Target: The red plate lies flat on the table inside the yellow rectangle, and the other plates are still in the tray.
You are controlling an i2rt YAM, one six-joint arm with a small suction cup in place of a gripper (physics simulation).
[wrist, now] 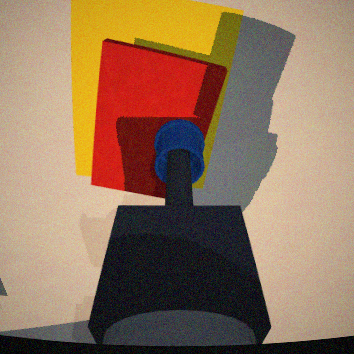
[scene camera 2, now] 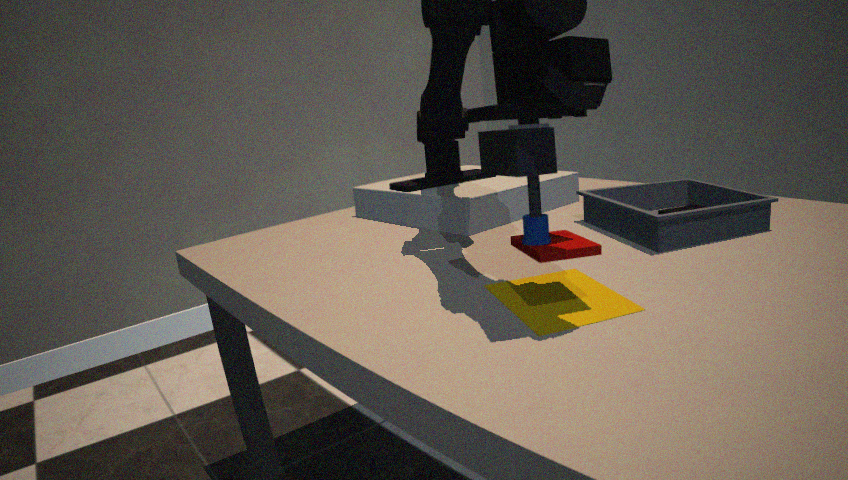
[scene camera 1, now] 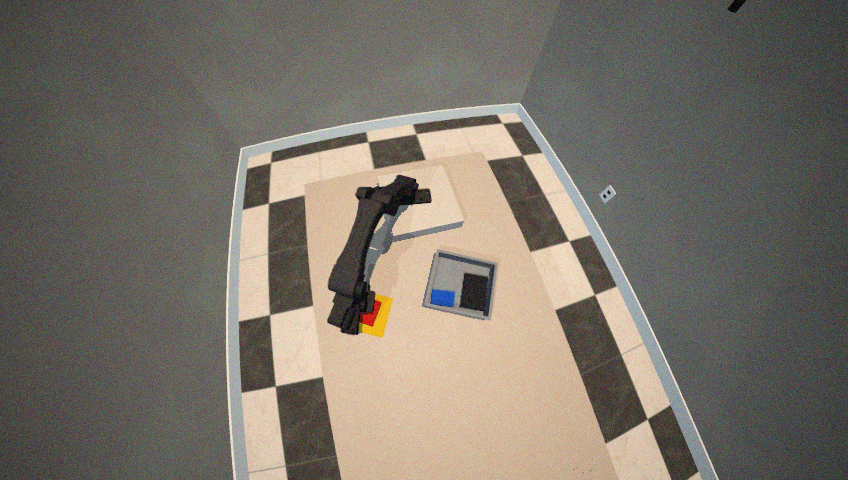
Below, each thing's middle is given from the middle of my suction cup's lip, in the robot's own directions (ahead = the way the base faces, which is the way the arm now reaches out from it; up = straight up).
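My suction cup: 70 mm above the yellow rectangle (scene camera 2: 554, 302), 10 mm short of it, 20 mm to the right of it. From my suction cup: black plate (scene camera 1: 474, 291), 60 mm below, 30 mm behind, 420 mm to the left; red plate (scene camera 2: 564, 245), 10 mm below, 10 mm ahead, 20 mm to the left.
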